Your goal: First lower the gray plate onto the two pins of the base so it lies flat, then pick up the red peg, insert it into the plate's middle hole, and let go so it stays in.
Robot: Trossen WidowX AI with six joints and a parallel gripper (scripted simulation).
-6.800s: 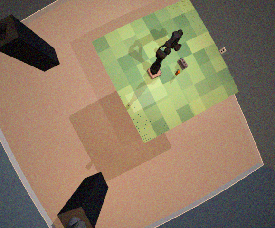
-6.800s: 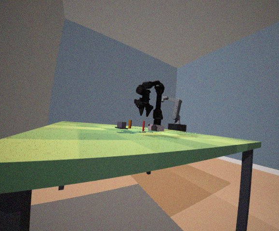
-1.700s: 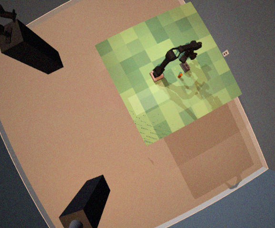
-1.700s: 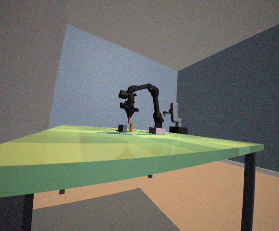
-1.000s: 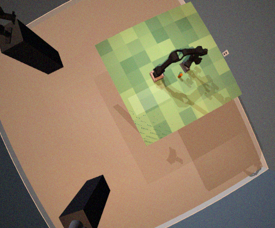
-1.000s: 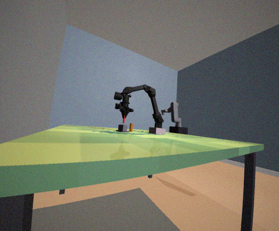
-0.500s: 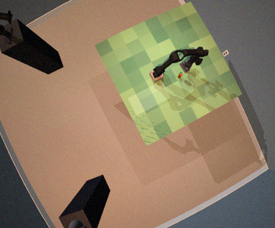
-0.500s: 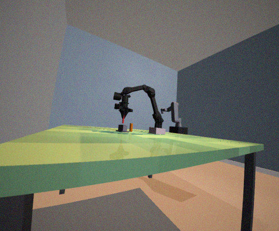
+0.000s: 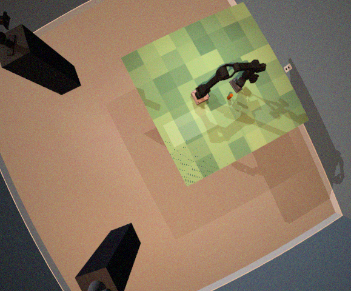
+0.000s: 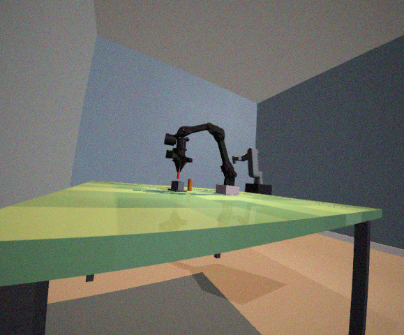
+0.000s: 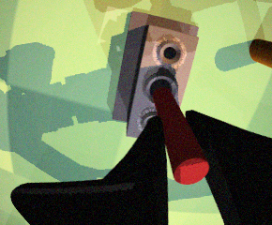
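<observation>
My gripper tip is right at the red peg. Also, from my gripper tip: gray base 11 cm below; then gray plate 7 cm below; then orange cylinder 11 cm behind, 8 cm to the right, 7 cm below.
</observation>
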